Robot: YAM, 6 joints.
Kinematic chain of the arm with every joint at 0, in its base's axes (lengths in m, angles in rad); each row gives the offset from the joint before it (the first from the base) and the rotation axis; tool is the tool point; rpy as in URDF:
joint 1: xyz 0 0 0.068 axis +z
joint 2: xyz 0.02 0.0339 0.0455 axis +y
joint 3: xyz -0.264 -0.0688 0 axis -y
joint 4: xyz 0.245 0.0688 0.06 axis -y
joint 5: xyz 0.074 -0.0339 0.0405 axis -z
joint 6: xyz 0.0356 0 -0.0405 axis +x
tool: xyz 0 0 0 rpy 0 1.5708 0
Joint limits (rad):
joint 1: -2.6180..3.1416
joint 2: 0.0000..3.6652
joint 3: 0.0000..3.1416
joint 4: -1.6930..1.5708
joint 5: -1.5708..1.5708
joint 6: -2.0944..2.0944
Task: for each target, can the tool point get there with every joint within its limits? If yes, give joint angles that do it. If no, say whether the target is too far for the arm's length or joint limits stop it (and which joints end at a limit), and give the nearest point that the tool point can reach.
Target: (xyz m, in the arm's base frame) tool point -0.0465 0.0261 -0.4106
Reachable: no: joint limits stop it (at a limit: joint 2) | nearest point -0.0761 0.0427 -0.3424 | short by 0.076 m
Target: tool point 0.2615 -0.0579 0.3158
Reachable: yes | joints -0.1931 1.2815 1.1623 -0.7217 0.1879 0.6191
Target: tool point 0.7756 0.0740 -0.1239
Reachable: no: too far | nearest point 0.6145 0.0586 -0.0733 | short by 0.170 m
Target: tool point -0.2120 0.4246 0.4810
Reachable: yes | joints 1.9875 2.4771 2.6618 1.2243 -0.6648 1.7463
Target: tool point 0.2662 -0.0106 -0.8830
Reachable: no: too far | nearest point 0.2559 -0.0102 -0.3803 | short by 0.503 m
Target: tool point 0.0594 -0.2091 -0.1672
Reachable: yes | joints -1.1646 3.2402 1.5428 -1.4013 0.9092 -1.0202
